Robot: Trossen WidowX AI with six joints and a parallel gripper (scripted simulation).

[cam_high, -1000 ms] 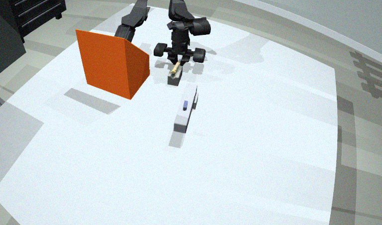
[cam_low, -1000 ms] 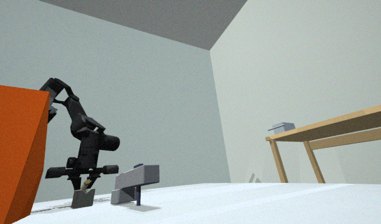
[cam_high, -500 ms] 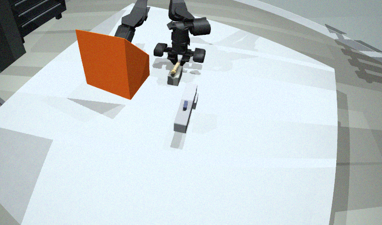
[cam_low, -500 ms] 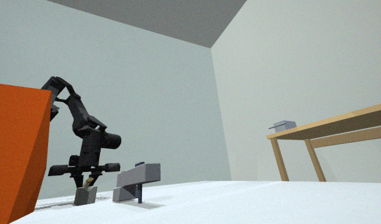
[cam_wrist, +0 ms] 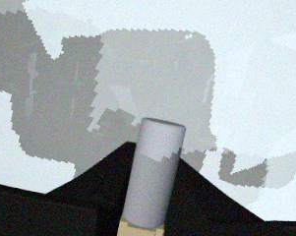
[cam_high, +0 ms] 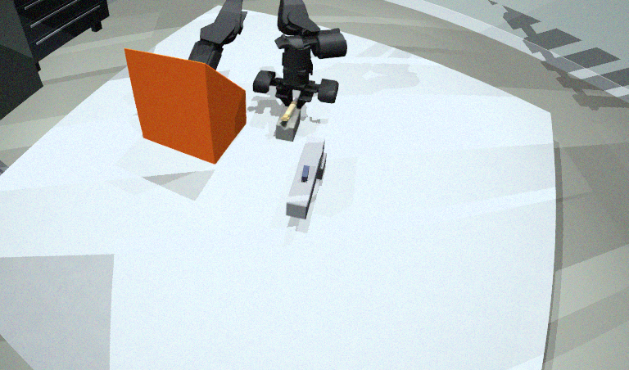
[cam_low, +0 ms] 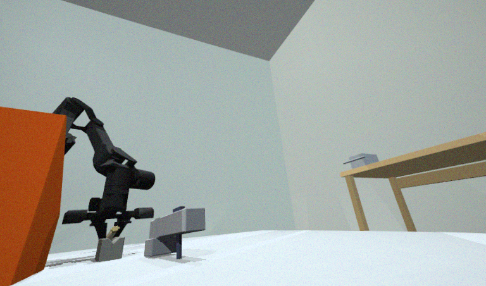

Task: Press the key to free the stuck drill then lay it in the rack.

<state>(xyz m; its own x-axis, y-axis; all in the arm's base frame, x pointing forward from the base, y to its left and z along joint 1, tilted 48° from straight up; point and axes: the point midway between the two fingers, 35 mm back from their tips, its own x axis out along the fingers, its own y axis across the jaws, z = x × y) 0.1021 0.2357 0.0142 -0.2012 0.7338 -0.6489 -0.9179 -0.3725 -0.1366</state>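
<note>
Right now my gripper tip is 40 mm to the left of the drill, 40 mm below it and 10 mm short of it. From my gripper tip the other things lie so: blue key 210 mm to the right, 160 mm ahead, 50 mm above; rack 50 mm to the right, 20 mm ahead, 10 mm above; housing 180 mm to the right, 150 mm ahead, 40 mm above.
</note>
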